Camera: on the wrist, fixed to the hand. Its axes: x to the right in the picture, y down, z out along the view.
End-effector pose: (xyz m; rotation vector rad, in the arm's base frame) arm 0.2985 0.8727 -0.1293 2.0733 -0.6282 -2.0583
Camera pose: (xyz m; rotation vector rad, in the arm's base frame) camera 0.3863 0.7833 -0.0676 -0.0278 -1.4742 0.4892
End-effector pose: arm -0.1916 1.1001 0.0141 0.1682 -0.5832 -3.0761
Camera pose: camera -0.1578 0.9799 -0.0484 0.1193 -0.1324 -0.0311
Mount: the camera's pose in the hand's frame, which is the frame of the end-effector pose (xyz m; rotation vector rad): -0.0240 0.0886 -0.1053 0.0269 0.7463 2.9819
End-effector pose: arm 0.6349 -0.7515 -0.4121 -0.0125 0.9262 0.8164
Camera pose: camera 0.4971 -0.7397 -0.4320 -0.8289 -0.5481 -1.9747
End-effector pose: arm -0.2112 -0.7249 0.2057 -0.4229 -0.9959 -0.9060
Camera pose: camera -0.0886 -0.7340 0.1394 -0.8136 0.8407 1.6168
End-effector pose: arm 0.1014 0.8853 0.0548 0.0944 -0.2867 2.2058
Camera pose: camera 0.0492 0.8402 -0.0667 0.6870 -0.1580 -0.9982
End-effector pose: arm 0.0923 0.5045 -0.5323 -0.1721 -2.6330 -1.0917
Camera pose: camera 0.1570 0.4925 -0.4091 -1.8449 0.1354 0.2764
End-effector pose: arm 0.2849 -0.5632 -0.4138 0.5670 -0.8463 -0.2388
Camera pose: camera 0.3477 -0.4402 -0.4349 -0.9530 -0.1837 2.4832
